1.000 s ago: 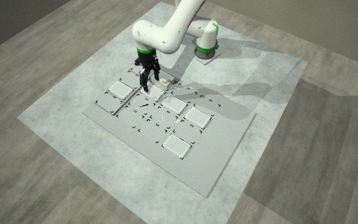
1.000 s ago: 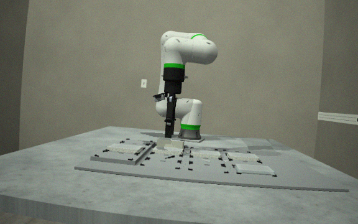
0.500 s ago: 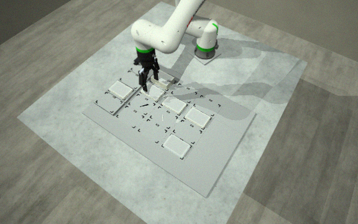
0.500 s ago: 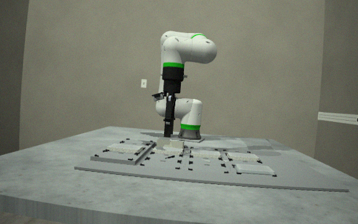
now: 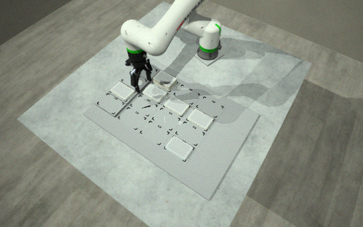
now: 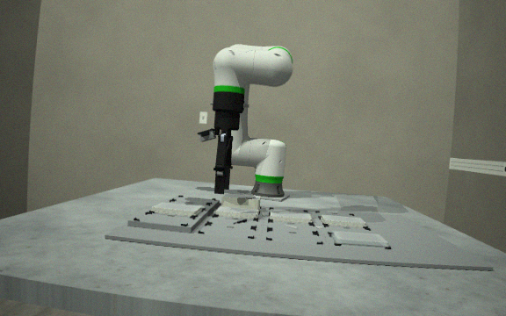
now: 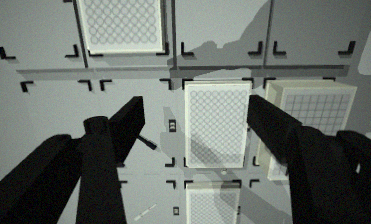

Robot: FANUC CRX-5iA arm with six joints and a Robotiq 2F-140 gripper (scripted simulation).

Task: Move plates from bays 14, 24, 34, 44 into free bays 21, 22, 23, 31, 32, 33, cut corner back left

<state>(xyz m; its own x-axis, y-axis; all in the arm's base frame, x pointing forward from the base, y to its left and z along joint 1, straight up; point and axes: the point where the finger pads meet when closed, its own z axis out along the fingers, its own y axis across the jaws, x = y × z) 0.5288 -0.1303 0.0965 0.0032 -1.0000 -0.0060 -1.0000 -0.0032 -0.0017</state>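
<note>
The thin black stick is 9 cm below my hand, 7 cm to the left of it and 7 cm ahead of it. From my hand the other things lie so: sealed deep-well block (14 cm behind, 8 cm below, 5 cm to the left); plate (38 cm to the left, 18 cm ahead, 9 cm below); white tip (21 cm to the left, 9 cm below, 8 cm ahead).
</note>
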